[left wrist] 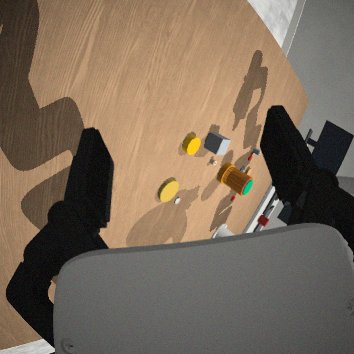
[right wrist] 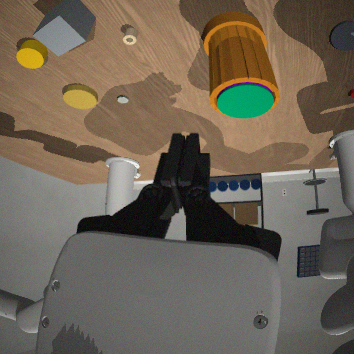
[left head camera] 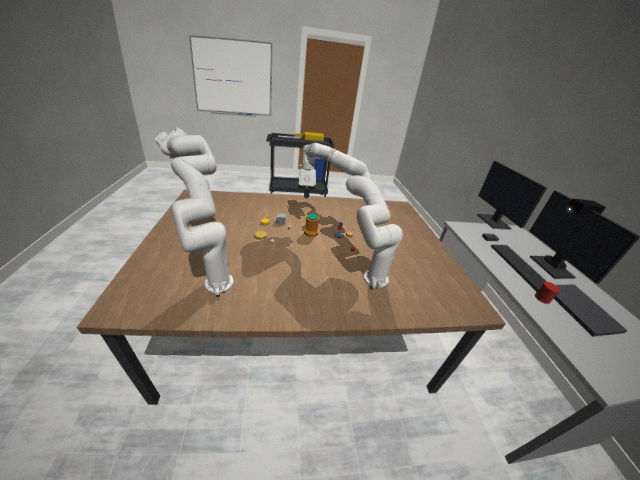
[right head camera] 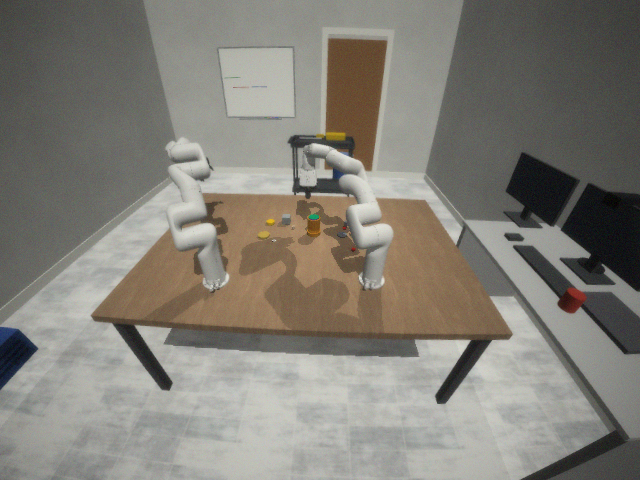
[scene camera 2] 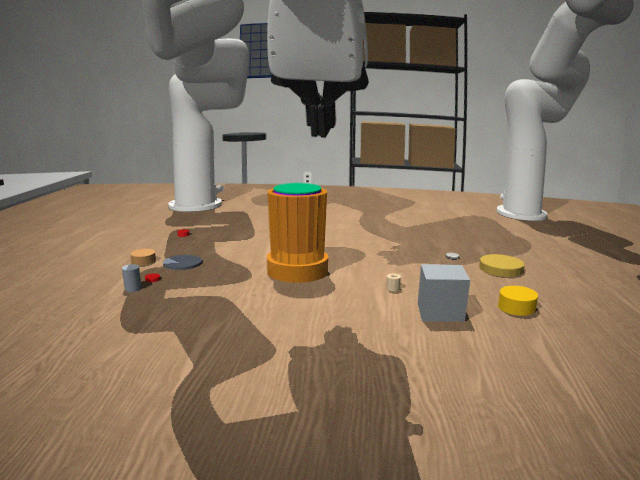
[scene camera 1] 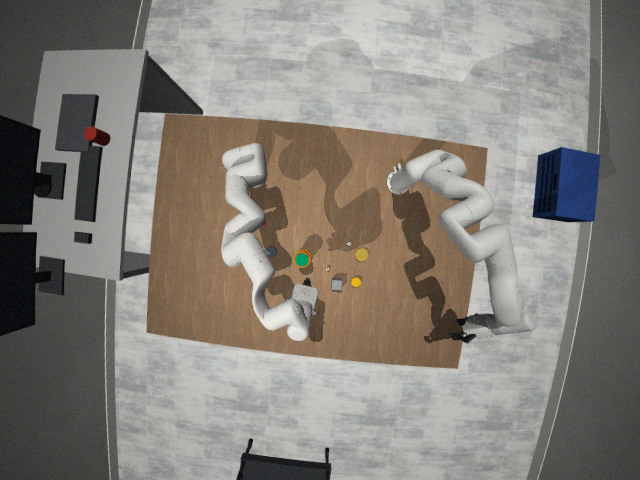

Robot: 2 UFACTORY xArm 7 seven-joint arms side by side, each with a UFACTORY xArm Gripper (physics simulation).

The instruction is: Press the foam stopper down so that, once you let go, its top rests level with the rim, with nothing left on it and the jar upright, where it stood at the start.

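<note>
The orange ribbed jar [left head camera: 311, 226] [right head camera: 313, 227] [scene camera 2: 297, 232] [left wrist: 233, 177] [right wrist: 237, 60] stands upright on the table. The green-topped foam stopper [left head camera: 312, 217] [right head camera: 313, 217] [scene camera 1: 301, 259] [scene camera 2: 297, 188] [left wrist: 248, 187] [right wrist: 245, 101] sits in its mouth. In scene camera 2 its top shows slightly above the rim, with a thin purple edge under it. Nothing lies on it. My right gripper [scene camera 1: 307, 281] [scene camera 2: 321, 135] [right wrist: 188, 148] is shut and empty, above and to one side of the jar, not touching it. My left gripper [left wrist: 185, 133] is open and empty, far from the jar.
A grey cube [scene camera 2: 443, 293], a yellow disc [scene camera 2: 517, 300], a flat yellow disc [scene camera 2: 501, 265] and a small beige tube [scene camera 2: 393, 282] lie right of the jar in scene camera 2. A grey cylinder [scene camera 2: 131, 278], a dark disc [scene camera 2: 182, 261], an orange disc [scene camera 2: 143, 256] and red discs lie left.
</note>
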